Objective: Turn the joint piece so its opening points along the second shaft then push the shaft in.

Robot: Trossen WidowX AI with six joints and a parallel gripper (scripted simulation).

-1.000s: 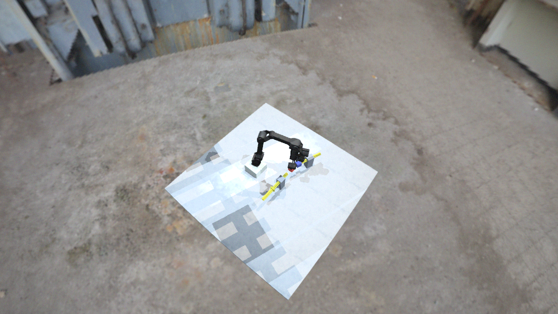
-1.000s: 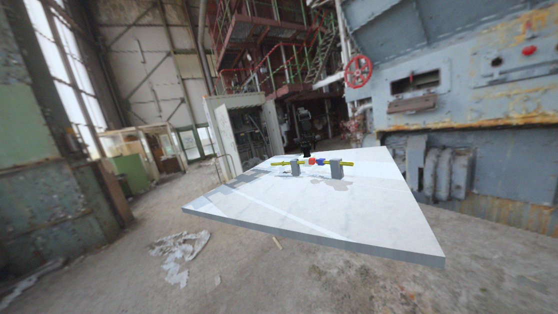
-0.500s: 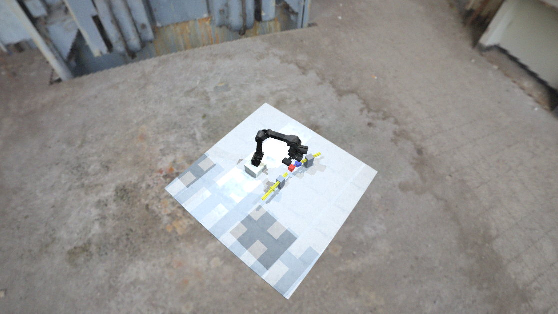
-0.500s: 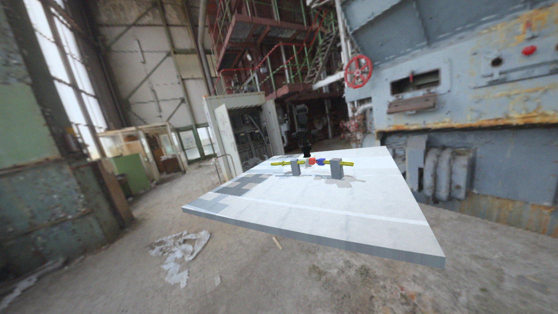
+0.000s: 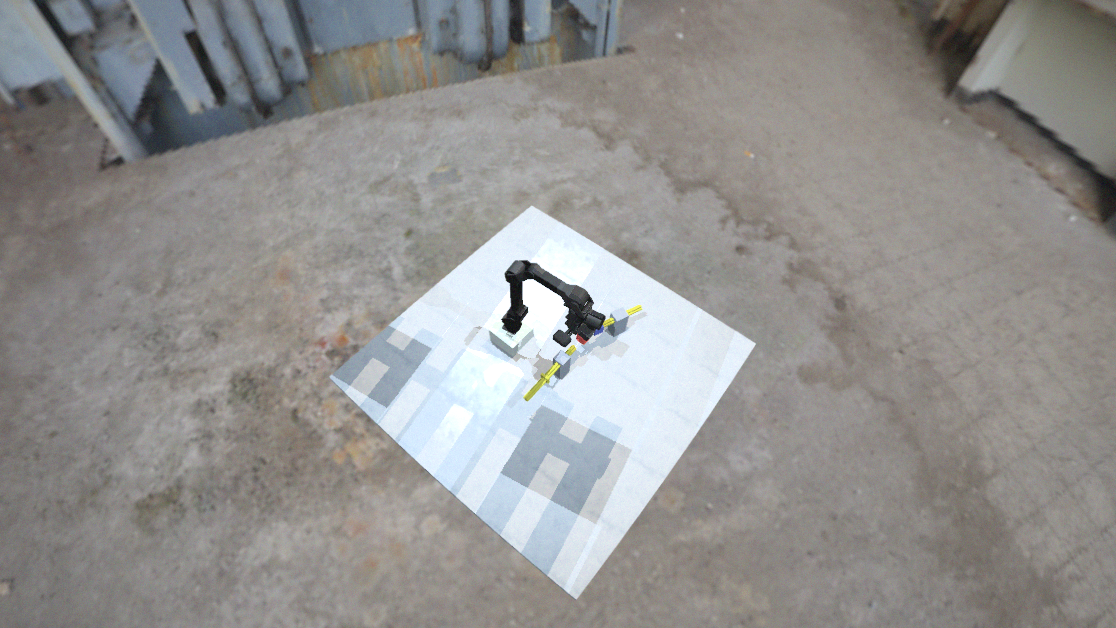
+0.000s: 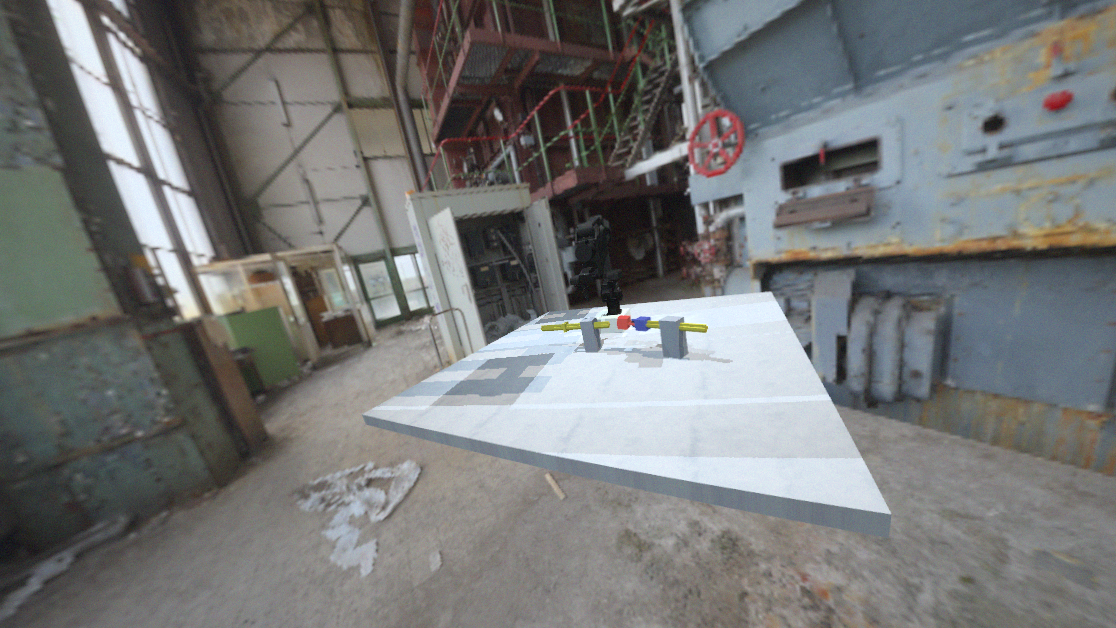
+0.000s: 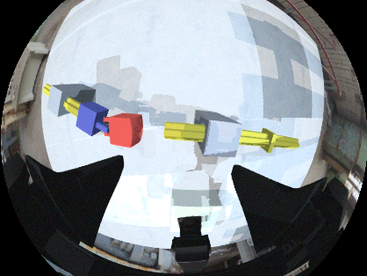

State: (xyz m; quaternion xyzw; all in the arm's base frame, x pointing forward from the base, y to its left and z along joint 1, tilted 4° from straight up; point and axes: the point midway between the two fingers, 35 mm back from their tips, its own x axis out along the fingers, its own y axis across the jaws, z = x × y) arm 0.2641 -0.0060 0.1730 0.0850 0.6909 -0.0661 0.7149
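The red joint piece lies 90 mm below my gripper tip, 80 mm to the left of it and 20 mm ahead of it.
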